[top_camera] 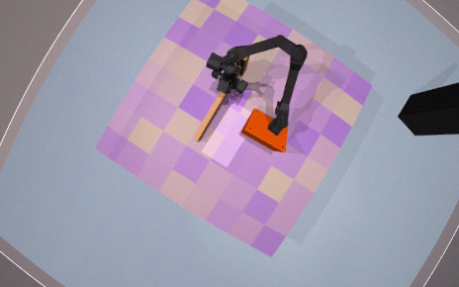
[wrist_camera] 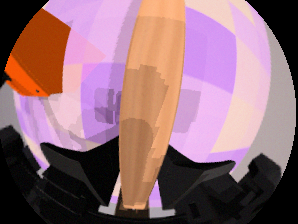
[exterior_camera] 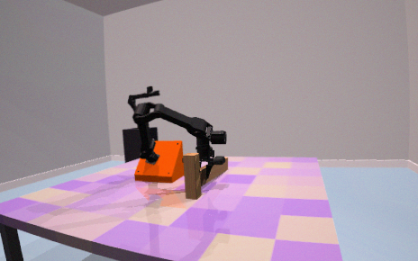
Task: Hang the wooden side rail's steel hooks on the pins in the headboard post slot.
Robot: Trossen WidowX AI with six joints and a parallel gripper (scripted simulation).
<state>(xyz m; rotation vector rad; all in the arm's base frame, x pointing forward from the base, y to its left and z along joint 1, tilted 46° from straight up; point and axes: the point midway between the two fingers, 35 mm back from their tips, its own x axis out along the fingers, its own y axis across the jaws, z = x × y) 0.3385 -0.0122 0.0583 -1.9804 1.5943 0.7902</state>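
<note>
Now: the wooden headboard post 12 cm to the right of my gripper tip, 4 cm above it and 2 cm ahead of it.
</note>
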